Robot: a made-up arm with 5 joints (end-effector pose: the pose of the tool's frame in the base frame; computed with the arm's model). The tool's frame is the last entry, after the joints. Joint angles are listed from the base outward.
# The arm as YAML. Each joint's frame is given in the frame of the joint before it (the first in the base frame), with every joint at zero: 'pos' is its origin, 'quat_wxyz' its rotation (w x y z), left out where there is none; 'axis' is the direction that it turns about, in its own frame. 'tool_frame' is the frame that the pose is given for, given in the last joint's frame.
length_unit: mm
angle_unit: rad
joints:
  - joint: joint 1
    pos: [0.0, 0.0, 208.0]
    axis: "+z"
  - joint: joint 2
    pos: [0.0, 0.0, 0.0]
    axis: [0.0, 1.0, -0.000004]
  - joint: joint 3
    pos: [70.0, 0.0, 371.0]
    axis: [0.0, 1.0, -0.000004]
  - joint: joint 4
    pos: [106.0, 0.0, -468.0]
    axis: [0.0, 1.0, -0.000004]
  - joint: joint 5
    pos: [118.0, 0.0, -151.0]
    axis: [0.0, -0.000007, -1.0]
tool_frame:
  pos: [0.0, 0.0, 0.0]
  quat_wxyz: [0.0, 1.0, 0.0, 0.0]
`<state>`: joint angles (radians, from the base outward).
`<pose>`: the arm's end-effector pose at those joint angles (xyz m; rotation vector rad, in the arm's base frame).
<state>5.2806 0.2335 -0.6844 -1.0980 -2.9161</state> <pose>0.3266 -0.5115 0.2924 0.9367 1.3287 -0.6026</pose>
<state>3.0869 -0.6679 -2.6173 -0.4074 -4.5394</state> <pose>0.5255 -0.0288 1.0575 0.4859 0.3862 1.6417</pose>
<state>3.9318 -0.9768 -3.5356 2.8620 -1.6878</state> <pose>0.4271 0.4312 0.5924 1.4503 -0.4997 -0.7208</pose>
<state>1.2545 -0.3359 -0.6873 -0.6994 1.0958</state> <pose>0.1648 0.5037 0.5677 -1.4465 -0.1150 -0.6513</pose>
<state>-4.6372 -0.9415 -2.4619 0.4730 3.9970</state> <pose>0.0425 -0.5644 1.0800 -0.1070 0.2566 2.4896</pose>
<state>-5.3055 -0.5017 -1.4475 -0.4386 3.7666</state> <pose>0.1654 0.2454 1.0292 -0.1469 0.8242 1.5192</pose>
